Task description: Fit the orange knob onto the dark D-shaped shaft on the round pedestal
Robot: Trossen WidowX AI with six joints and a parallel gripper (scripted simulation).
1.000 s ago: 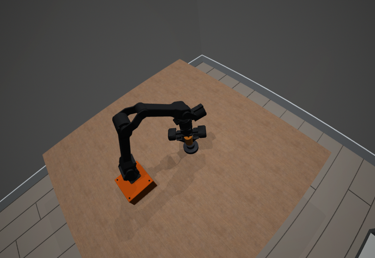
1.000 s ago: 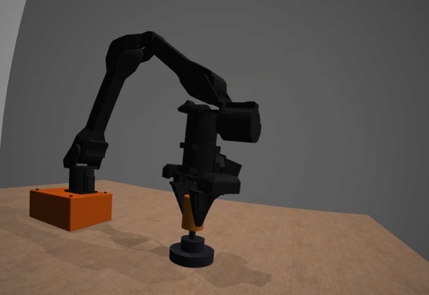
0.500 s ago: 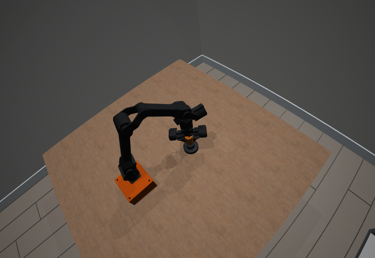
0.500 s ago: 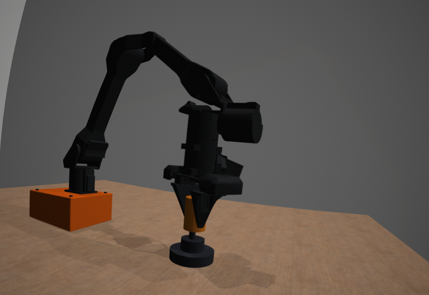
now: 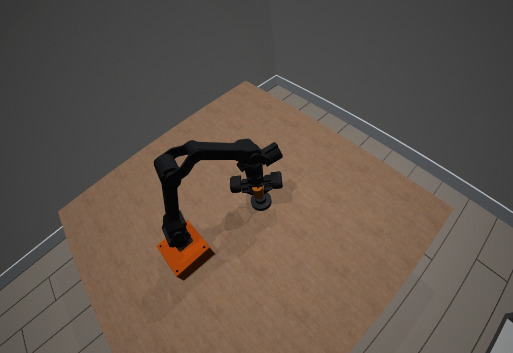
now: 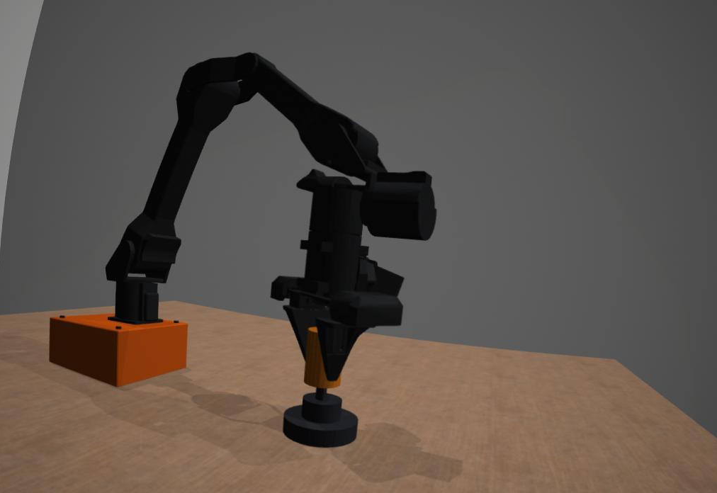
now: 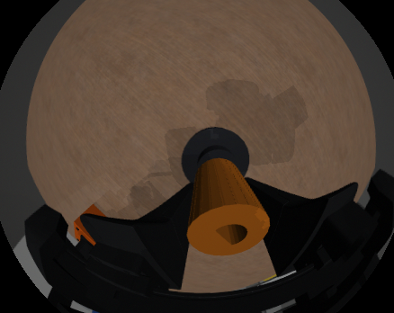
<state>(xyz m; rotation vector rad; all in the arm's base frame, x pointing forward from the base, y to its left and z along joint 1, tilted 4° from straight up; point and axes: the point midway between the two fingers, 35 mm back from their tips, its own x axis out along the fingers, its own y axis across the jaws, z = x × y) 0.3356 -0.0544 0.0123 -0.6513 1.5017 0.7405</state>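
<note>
The orange knob is 2 cm above my gripper tip. Round my gripper tip: pedestal 4 cm below.
</note>
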